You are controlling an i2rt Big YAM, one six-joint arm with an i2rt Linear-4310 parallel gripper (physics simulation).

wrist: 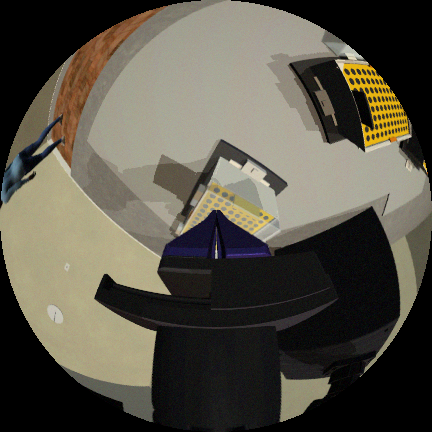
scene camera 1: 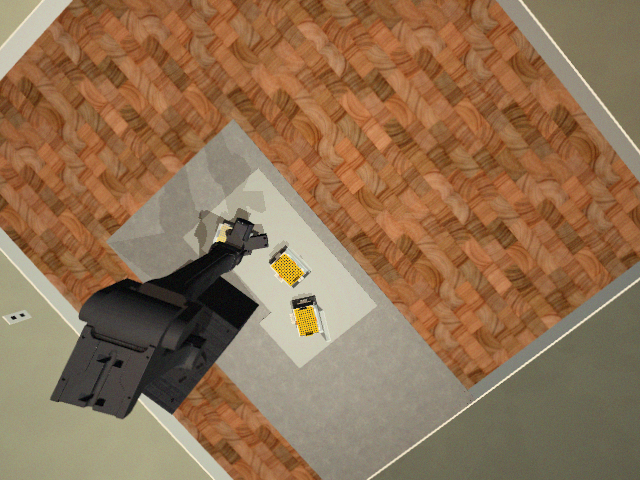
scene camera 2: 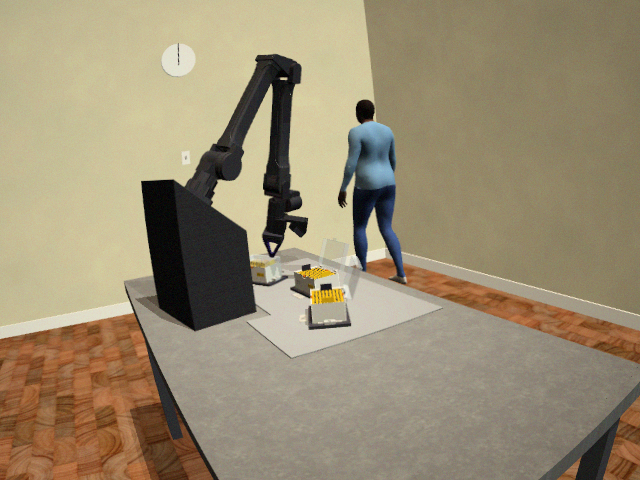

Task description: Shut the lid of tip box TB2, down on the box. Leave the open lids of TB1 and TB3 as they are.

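Where they show: gripper, fingertip midpoint: (wrist: 215, 215) (scene camera 2: 271, 257); arm's base, origin of the base link: (scene camera 2: 193, 201).
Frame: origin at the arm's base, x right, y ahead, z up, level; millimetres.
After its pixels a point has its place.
Tip box TB2 (scene camera 1: 222, 233) @[x -299, y 209, z -248 mm] (scene camera 2: 266, 272) @[x -196, y 230, z -283 mm] (wrist: 202, 215) @[x -261, y 268, z -248 mm], with a yellow tip rack, stands on the far part of the mat. Its clear lid (wrist: 242, 180) @[x -223, y 267, z -292 mm] lies over the box and looks down; any small gap at its rim cannot be made out. My gripper (scene camera 2: 272, 255) @[x -247, y 266, z -247 mm] (wrist: 215, 215) @[x -247, y 266, z -247 mm] is shut and empty, pointing down with its tips at or just above the lid; contact is unclear. In scene camera 1 the arm hides the fingers and part of TB2. Middle box TB3 (scene camera 1: 288, 268) (scene camera 2: 315, 279) @[x 27, y 321, z -266 mm] (wrist: 380, 105) and front box TB1 (scene camera 1: 307, 319) (scene camera 2: 328, 311) @[x 239, y 276, z -288 mm] have open lids.
A large black block (scene camera 1: 227, 304) @[x -53, y 104, z -181 mm] (scene camera 2: 206, 268) @[x 82, y 7, z -170 mm] (wrist: 350, 280) @[x -64, y 100, z -207 mm] stands beside the arm's base, left of the boxes in scene camera 2. The boxes stand on a pale mat (scene camera 1: 299, 356) @[x 324, y 163, z -325 mm] (scene camera 2: 292, 346) @[x 315, y 154, z -326 mm] on the grey table (scene camera 1: 361, 413) @[x 698, y 257, z -329 mm] (scene camera 2: 387, 403) @[x 643, y 226, z -329 mm]. A person (scene camera 2: 372, 155) (wrist: 20, 170) stands behind the table.
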